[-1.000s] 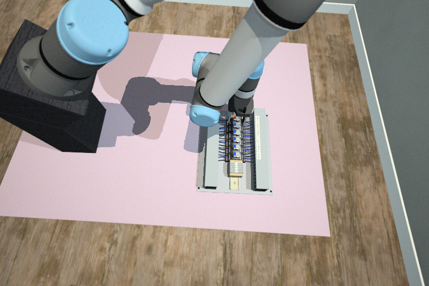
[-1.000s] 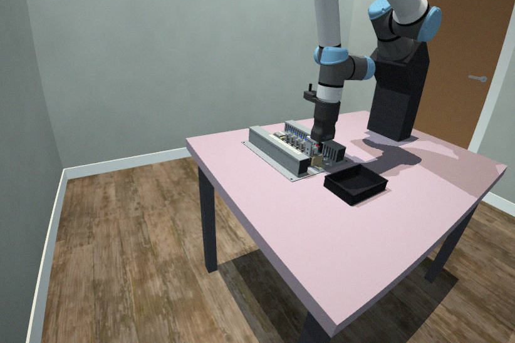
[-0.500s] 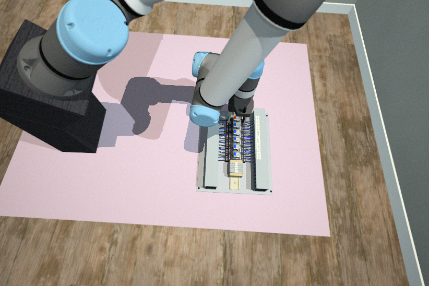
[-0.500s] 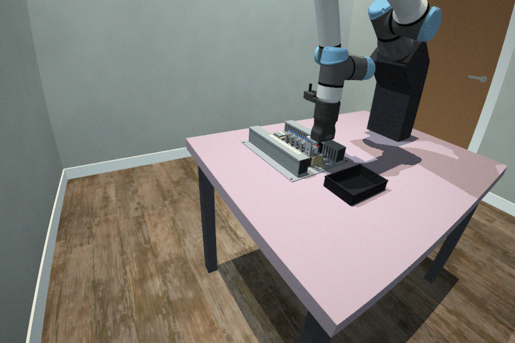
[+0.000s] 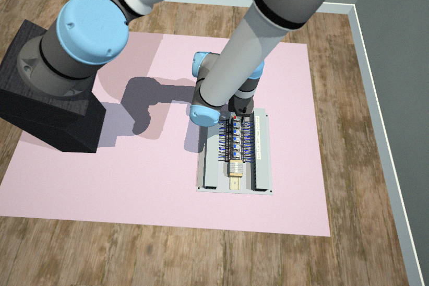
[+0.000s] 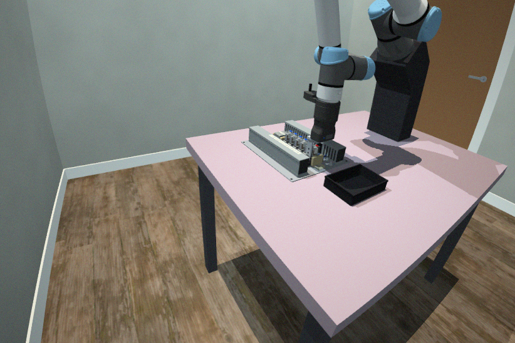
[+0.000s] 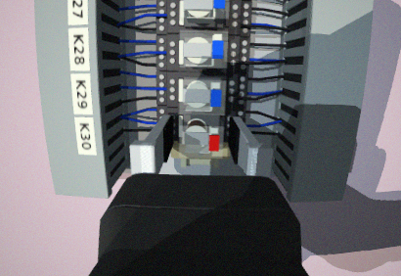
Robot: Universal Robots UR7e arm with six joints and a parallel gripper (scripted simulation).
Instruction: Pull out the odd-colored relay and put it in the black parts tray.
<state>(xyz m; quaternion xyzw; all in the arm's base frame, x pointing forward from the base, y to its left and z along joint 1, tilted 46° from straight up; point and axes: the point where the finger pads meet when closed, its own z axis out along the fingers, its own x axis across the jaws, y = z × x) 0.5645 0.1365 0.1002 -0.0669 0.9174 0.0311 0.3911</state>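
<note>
My hand is 10 mm above the red-button relay. Round my hand: black parts tray 50 mm behind, 170 mm to the left, 40 mm below; grey relay panel 20 mm ahead, 100 mm to the right, 30 mm below.
</note>
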